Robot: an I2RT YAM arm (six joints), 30 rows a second.
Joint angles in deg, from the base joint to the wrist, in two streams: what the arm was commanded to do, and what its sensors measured. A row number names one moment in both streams.
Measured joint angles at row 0:
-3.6, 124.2, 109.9, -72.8, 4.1, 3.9
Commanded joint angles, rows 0 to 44:
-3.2, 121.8, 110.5, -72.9, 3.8, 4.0
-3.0, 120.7, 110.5, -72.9, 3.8, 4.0
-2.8, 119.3, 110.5, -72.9, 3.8, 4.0
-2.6, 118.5, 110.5, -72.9, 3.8, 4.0
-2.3, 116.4, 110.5, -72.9, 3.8, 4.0
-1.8, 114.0, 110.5, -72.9, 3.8, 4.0
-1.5, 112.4, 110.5, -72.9, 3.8, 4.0
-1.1, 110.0, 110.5, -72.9, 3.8, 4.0
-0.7, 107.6, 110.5, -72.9, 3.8, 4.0
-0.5, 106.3, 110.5, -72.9, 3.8, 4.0
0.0, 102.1, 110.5, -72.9, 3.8, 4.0
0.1, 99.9, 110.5, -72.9, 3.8, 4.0
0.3, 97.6, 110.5, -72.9, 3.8, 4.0
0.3, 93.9, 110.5, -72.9, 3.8, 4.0
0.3, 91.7, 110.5, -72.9, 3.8, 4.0
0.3, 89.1, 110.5, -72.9, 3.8, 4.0
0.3, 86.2, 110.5, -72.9, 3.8, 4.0
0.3, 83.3, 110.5, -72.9, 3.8, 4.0
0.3, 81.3, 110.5, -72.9, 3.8, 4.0
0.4, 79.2, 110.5, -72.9, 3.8, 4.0
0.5, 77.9, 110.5, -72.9, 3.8, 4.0
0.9, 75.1, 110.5, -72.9, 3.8, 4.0
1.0, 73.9, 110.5, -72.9, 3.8, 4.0
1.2, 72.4, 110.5, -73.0, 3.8, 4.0
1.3, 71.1, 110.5, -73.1, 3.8, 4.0
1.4, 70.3, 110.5, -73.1, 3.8, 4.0
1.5, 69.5, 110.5, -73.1, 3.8, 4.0
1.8, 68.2, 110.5, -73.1, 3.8, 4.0
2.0, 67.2, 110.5, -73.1, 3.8, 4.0
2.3, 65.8, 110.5, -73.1, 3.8, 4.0
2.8, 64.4, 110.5, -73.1, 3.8, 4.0
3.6, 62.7, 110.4, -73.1, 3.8, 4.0
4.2, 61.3, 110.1, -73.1, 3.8, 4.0
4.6, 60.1, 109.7, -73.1, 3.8, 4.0
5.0, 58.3, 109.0, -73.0, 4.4, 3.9
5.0, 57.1, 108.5, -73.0, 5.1, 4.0
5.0, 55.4, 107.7, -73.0, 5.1, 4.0
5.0, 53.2, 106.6, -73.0, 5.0, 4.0
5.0, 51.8, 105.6, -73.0, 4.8, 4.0
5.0, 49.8, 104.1, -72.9, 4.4, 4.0
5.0, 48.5, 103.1, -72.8, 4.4, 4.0
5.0, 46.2, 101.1, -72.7, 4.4, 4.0
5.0, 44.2, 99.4, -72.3, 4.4, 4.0
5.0, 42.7, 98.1, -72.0, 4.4, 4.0
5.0, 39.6, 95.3, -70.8, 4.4, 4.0
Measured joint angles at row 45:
4.8, 44.4, 100.4, -72.1, 4.3, 3.9
